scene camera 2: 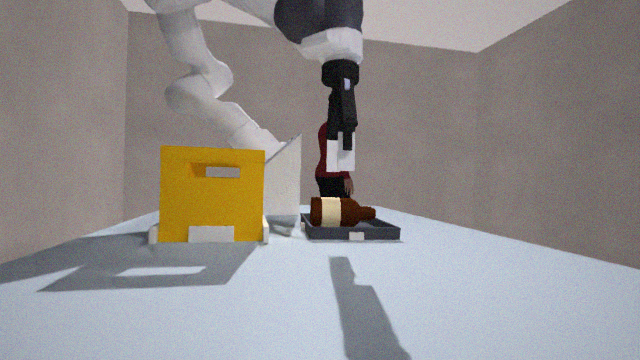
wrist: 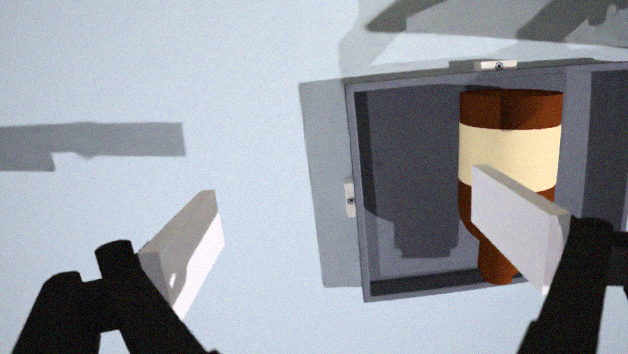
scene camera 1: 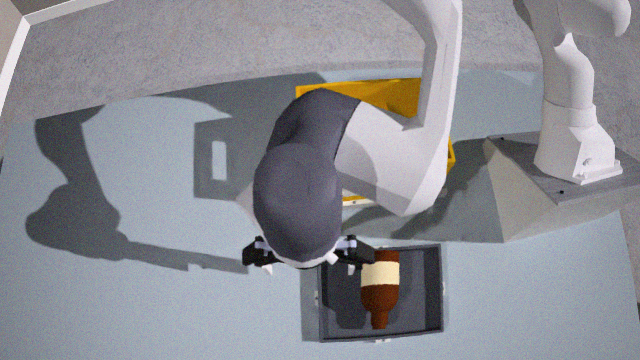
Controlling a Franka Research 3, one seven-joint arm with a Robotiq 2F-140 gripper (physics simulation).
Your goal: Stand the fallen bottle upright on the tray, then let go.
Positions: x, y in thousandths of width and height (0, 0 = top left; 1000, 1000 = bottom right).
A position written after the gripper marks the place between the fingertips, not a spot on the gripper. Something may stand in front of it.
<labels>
gripper: scene camera 2 529, 476; wrist 550, 583; scene camera 1 484, 743
brown bottle: scene camera 2 509, 588; wrist 822, 371; scene camera 1 595, 782
</labels>
